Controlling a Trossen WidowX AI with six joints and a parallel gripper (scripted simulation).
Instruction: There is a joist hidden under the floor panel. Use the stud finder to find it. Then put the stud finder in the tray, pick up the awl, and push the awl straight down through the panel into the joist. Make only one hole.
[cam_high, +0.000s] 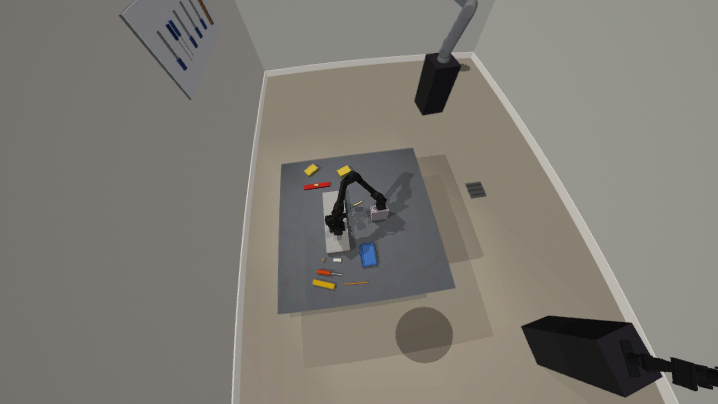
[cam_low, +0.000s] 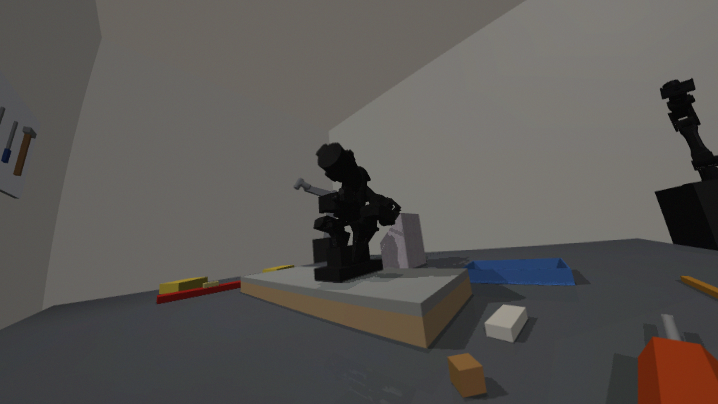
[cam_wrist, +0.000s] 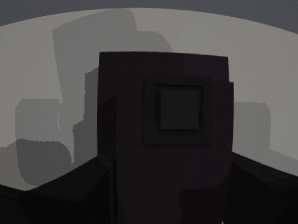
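Now: gripper tip 260 mm to the right of the blue tray, 190 mm past it and 50 mm above it. From my gripper tip the other things lie so: square light (30 mm above, 20 mm ahead); white block (250 mm to the left, 60 mm below, 40 mm ahead); black stud finder (20 mm above, 10 mm ahead).
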